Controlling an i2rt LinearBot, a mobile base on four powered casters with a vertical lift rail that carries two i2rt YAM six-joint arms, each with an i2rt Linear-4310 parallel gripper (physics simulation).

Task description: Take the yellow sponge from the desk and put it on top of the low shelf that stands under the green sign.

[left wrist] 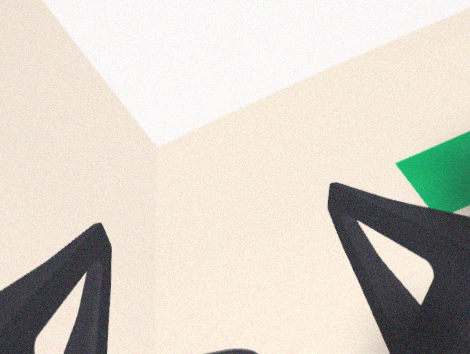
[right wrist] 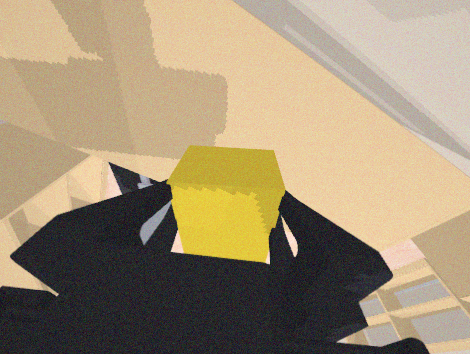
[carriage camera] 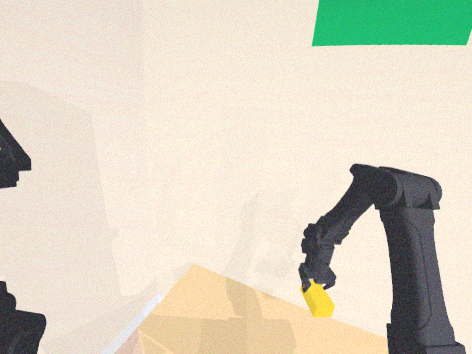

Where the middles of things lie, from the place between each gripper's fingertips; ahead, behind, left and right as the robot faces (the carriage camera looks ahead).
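Yellow sponge (carriage camera: 318, 301): my left hand 63 cm to the left of it, 23 cm short of it, 54 cm above it.
My right gripper visible, 30 mm past the sponge, 10 mm below it.
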